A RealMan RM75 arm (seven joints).
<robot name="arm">
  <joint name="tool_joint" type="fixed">
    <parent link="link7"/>
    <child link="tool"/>
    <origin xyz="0 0 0"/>
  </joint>
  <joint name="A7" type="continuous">
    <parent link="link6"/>
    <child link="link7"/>
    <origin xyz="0 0 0.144"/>
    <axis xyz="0 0 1"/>
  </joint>
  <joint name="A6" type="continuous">
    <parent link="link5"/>
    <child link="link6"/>
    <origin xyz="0 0 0"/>
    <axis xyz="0 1 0"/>
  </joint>
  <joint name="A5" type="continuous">
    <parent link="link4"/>
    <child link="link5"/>
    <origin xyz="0 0 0.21"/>
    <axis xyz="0 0 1"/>
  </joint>
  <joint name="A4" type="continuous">
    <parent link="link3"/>
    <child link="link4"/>
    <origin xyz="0 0 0"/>
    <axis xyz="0 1 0"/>
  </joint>
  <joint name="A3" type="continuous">
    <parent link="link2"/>
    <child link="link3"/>
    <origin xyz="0 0 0.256"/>
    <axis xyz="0 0 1"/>
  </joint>
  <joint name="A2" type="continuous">
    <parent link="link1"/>
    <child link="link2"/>
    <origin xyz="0 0 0"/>
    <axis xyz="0 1 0"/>
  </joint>
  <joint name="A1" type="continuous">
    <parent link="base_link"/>
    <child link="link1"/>
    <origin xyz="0 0 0.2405"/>
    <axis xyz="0 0 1"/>
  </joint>
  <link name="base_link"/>
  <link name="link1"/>
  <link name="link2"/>
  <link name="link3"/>
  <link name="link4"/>
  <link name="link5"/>
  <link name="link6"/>
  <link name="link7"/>
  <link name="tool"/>
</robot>
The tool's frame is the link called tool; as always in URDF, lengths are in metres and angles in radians. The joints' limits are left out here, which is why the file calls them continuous.
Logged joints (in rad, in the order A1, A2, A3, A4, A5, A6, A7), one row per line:
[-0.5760, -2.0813, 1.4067, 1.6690, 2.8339, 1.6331, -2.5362]
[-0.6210, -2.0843, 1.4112, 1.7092, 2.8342, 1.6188, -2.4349]
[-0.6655, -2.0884, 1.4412, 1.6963, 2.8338, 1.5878, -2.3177]
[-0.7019, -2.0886, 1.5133, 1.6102, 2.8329, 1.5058, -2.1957]
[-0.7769, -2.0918, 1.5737, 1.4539, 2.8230, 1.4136, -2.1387]
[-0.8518, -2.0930, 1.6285, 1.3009, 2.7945, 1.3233, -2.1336]
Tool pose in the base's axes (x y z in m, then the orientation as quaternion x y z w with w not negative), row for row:
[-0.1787, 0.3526, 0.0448, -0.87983, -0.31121, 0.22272, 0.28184]
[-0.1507, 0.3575, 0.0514, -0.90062, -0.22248, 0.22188, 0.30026]
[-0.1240, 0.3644, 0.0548, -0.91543, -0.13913, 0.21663, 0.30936]
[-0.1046, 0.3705, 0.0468, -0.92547, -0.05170, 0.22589, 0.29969]
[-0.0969, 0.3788, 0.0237, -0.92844, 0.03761, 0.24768, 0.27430]
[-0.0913, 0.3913, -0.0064, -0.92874, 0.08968, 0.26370, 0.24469]
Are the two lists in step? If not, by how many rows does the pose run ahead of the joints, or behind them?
The pose runs 1 row behind the joints: the pose in row i belongs to the joints in row i - 1.
